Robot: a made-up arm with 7 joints. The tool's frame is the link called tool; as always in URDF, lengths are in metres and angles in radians.
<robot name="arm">
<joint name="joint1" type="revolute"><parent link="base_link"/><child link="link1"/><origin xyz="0 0 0.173"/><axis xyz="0 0 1"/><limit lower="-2.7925" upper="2.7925" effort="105" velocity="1.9"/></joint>
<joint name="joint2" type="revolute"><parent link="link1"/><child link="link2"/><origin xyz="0 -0.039 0.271" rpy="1.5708 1.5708 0"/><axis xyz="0 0 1"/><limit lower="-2.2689" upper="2.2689" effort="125" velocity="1"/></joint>
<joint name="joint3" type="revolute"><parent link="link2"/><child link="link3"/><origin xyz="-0.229 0 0.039" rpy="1.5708 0 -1.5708"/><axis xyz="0 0 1"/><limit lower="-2.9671" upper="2.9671" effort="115" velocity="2"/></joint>
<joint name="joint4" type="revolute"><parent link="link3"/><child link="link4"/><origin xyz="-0.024 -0.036 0.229" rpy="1.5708 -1.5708 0"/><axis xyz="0 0 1"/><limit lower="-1.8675" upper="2.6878" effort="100" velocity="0.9"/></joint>
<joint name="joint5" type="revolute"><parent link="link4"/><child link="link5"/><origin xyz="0.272 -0.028 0.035" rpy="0 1.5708 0"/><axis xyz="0 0 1"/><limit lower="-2.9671" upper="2.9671" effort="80" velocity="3.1"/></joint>
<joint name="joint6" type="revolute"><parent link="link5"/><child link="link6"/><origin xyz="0.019 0 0.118" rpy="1.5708 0 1.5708"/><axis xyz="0 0 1"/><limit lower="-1.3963" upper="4.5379" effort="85" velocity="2.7"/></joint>
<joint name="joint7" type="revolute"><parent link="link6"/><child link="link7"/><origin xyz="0.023 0.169 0.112" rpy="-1.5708 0 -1.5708"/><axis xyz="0 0 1"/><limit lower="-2.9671" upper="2.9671" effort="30" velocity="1.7"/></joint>
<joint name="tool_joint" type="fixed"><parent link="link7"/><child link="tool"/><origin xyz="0 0 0" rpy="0 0 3.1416"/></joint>
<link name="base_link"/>
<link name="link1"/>
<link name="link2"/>
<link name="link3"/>
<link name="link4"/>
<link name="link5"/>
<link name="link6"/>
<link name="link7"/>
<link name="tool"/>
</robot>
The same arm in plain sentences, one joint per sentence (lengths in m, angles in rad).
The arm has seven revolute joints in a row. What follows holds with every joint at zero, and every direction is one of the base frame's.
The first joint is mounted 0.173 m along +z from the base frame's origin and rotates about +z, from -2.7925 to 2.7925 rad.
The second joint is mounted 0.039 m along -y and 0.271 m along +z from the first joint and rotates about -y, from -2.2689 to 2.2689 rad.
The third joint is mounted 0.039 m along -y and 0.229 m along +z from the second joint and rotates about +z, from -2.9671 to 2.9671 rad.
The fourth joint is mounted 0.024 m along +x and 0.036 m along +y and 0.229 m along +z from the third joint and rotates about +y, from -1.8675 to 2.6878 rad.
The fifth joint is mounted 0.028 m along -x and 0.035 m along +y and 0.272 m along +z from the fourth joint and rotates about +z, from -2.9671 to 2.9671 rad.
The sixth joint is mounted 0.019 m along -y and 0.118 m along +z from the fifth joint and rotates about -y, from -1.3963 to 4.5379 rad.
The seventh joint is mounted 0.023 m along +x and 0.112 m along -y and 0.169 m along +z from the sixth joint and rotates about +x, from -2.9671 to 2.9671 rad.
The tool frame, which is the frame that the pose is given for, is mounted at the same point as the seventh joint; its axes are the base frame's turned by roll -3.1416, pitch -1.5708 and yaw 0 rad (as in URDF: about the fixed x, then y, then z).

